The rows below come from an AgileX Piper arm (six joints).
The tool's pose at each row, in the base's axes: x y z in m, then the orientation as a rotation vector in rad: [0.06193, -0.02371, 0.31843, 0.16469, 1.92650, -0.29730]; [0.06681, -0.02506, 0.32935, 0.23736, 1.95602, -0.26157]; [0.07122, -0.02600, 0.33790, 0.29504, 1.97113, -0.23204]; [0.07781, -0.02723, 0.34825, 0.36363, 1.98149, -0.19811]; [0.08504, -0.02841, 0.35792, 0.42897, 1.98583, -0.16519]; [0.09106, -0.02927, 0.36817, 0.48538, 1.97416, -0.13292]
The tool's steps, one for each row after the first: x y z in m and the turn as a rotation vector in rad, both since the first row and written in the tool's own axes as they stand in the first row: [-0.01191, -0.00145, 0.00099, 0.00788, 0.04010, 0.06264]; [-0.02145, -0.00232, 0.00226, 0.01392, 0.06491, 0.11354]; [-0.03346, -0.00314, 0.00495, 0.02249, 0.08833, 0.17412]; [-0.04507, -0.00367, 0.00842, 0.03070, 0.10662, 0.23259]; [-0.05678, -0.00427, 0.01053, 0.03625, 0.10859, 0.28749]
